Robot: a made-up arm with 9 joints. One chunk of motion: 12 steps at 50 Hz.
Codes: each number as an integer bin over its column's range. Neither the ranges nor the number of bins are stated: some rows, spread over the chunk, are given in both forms.
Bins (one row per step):
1: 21 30 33 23 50 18
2: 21 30 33 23 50 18
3: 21 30 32 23 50 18
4: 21 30 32 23 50 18
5: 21 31 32 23 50 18
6: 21 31 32 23 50 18
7: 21 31 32 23 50 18
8: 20 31 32 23 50 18
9: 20 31 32 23 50 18
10: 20 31 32 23 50 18
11: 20 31 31 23 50 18
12: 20 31 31 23 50 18
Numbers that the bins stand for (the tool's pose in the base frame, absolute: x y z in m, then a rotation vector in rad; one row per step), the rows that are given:
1: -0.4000 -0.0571 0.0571 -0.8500 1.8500 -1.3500
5: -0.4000 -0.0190 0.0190 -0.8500 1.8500 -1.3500
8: -0.4381 -0.0190 0.0190 -0.8500 1.8500 -1.3500
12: -0.4381 -0.0190 -0.0190 -0.8500 1.8500 -1.3500
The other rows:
2: -0.4000 -0.0571 0.0571 -0.8500 1.8500 -1.3500
3: -0.4000 -0.0571 0.0190 -0.8500 1.8500 -1.3500
4: -0.4000 -0.0571 0.0190 -0.8500 1.8500 -1.3500
6: -0.4000 -0.0190 0.0190 -0.8500 1.8500 -1.3500
7: -0.4000 -0.0190 0.0190 -0.8500 1.8500 -1.3500
9: -0.4381 -0.0190 0.0190 -0.8500 1.8500 -1.3500
10: -0.4381 -0.0190 0.0190 -0.8500 1.8500 -1.3500
11: -0.4381 -0.0190 -0.0190 -0.8500 1.8500 -1.3500

